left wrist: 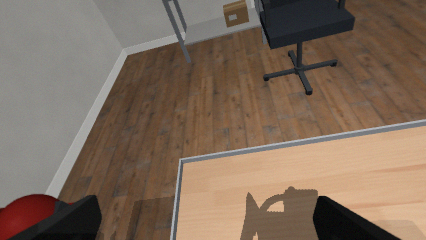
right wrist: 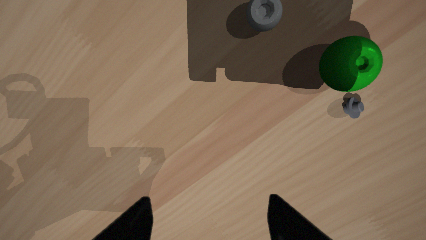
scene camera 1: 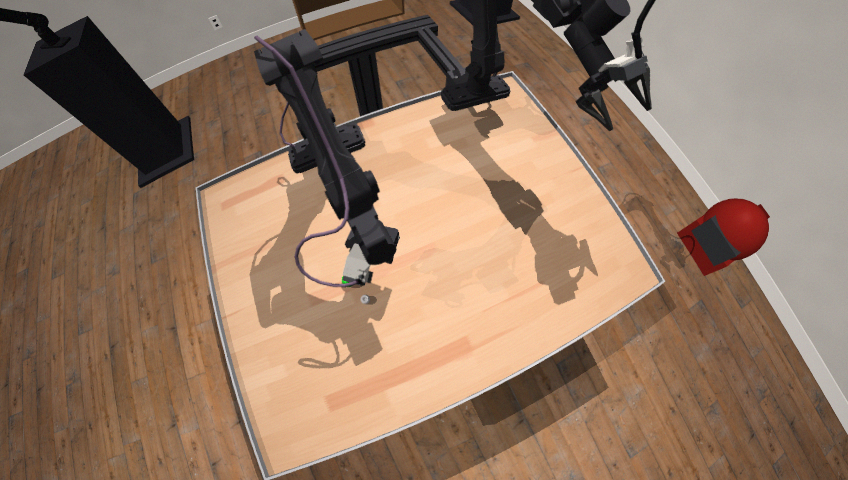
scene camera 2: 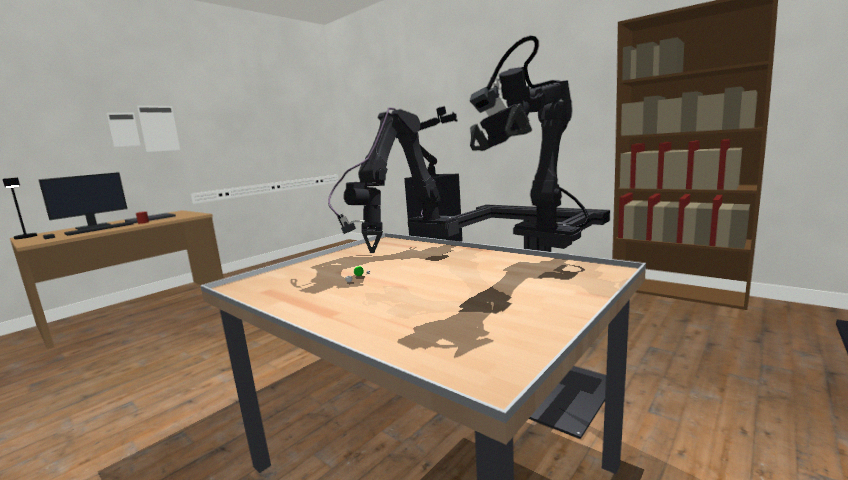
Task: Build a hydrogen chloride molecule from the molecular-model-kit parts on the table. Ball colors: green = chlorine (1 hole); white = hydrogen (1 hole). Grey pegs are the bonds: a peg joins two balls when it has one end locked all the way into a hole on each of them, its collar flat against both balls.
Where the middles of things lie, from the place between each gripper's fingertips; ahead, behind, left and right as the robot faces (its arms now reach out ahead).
I see my right gripper 20 mm past the green ball (right wrist: 351,63), 100 mm to the left of it and 90 mm above it.
The green ball lies 600 mm to the right of my left hand (scene camera 1: 630,119), 420 mm below it and 90 mm behind it.
